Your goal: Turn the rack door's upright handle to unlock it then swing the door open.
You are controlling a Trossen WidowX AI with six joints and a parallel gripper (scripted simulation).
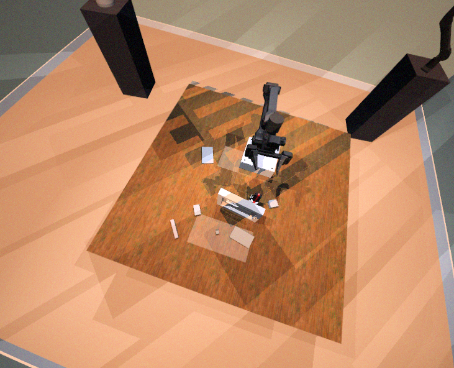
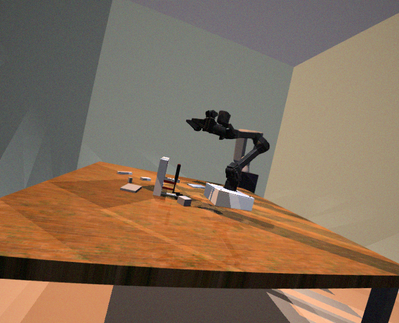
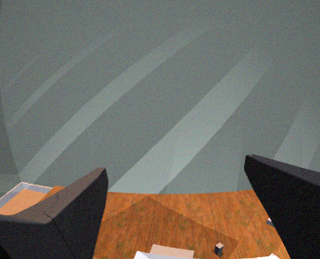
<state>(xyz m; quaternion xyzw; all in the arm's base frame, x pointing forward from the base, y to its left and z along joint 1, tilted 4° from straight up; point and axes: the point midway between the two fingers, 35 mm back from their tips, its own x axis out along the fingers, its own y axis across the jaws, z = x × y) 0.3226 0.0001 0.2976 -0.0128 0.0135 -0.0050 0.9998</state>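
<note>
My gripper tip is now 300 mm above the door handle and 30 mm to the right of it. The rest, counted from my gripper tip: thin bar: 380 mm below, 370 mm to the right, 220 mm ahead.
</note>
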